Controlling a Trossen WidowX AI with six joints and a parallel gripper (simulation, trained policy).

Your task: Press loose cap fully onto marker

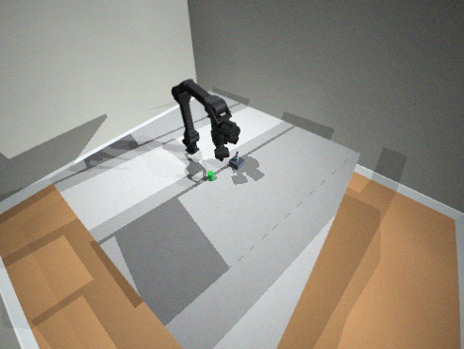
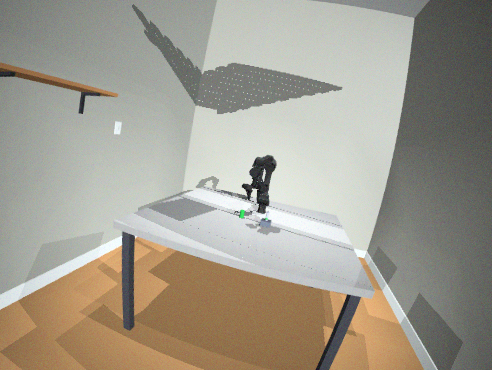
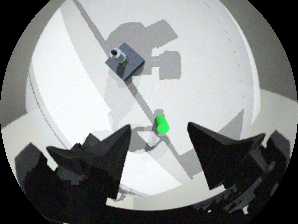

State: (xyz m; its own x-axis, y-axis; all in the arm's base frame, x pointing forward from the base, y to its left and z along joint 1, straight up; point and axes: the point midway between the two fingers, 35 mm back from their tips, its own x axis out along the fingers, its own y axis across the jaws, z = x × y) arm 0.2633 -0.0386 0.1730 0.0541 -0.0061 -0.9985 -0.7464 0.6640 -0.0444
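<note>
Right now my gripper tip is 20 mm past the green cap, 60 mm to the left of it and 110 mm above it. Round my gripper tip: blue-grey holder block 20 mm ahead, 110 mm to the left, 120 mm below.
</note>
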